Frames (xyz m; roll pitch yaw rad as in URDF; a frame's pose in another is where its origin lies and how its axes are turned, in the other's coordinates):
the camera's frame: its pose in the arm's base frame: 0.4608 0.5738 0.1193 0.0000 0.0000 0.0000
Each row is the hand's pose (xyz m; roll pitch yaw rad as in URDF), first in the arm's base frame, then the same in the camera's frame.
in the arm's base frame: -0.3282 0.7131 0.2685 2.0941 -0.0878 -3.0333
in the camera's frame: -0.7890 0.1393 0.1492 2.0941 -0.0878 -3.0333
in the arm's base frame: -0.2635 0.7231 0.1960 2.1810 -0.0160 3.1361
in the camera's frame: -0.7243 0.1493 0.0767 2.1810 -0.0160 3.1361
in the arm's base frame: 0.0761 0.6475 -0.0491 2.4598 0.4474 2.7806
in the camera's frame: -0.3847 0.0737 -0.1684 2.4598 0.4474 2.7806
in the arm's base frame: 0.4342 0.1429 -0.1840 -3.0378 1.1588 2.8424
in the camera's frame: -0.0266 -0.4309 -0.3033 -3.0378 1.1588 2.8424
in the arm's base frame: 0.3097 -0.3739 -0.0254 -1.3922 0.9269 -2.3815
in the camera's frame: -0.1511 -0.9477 -0.1447 -1.3922 0.9269 -2.3815
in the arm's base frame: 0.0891 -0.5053 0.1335 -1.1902 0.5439 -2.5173
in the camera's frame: -0.3717 -1.0791 0.0142 -1.1902 0.5439 -2.5173
